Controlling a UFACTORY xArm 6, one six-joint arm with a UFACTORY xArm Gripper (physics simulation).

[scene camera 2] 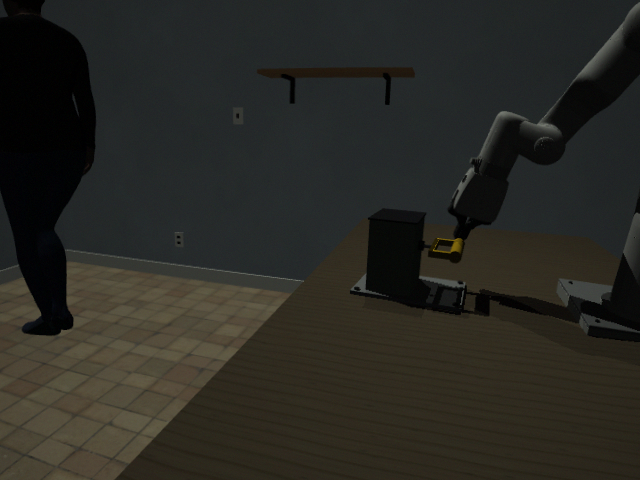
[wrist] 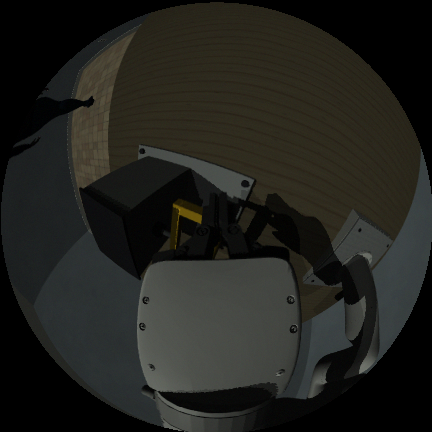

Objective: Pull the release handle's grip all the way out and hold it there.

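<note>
The release handle's yellow grip (scene camera 2: pixel 456 249) (wrist: pixel 187 210) is a rectangular frame with a round outer bar. It sticks out on a short, thin rod from the side of a dark upright box (scene camera 2: pixel 394 253) (wrist: pixel 145 182), with a small gap between frame and box. My gripper (scene camera 2: pixel 461 237) (wrist: pixel 219 202) is shut with its fingers together and nothing between them. In the scene view its tips are at the top of the round bar; whether they touch it I cannot tell. In the wrist view the fingers hide the round bar and part of the frame.
The box stands on a light base plate (scene camera 2: pixel 360 285) (wrist: pixel 212 171) bolted to the wooden table (scene camera 2: pixel 372 392) (wrist: pixel 260 100). The arm's base plate (scene camera 2: pixel 578 301) (wrist: pixel 348 235) is to the right. A wall shelf (scene camera 2: pixel 336 72) hangs behind, and a person (scene camera 2: pixel 43 129) stands on the floor at the left.
</note>
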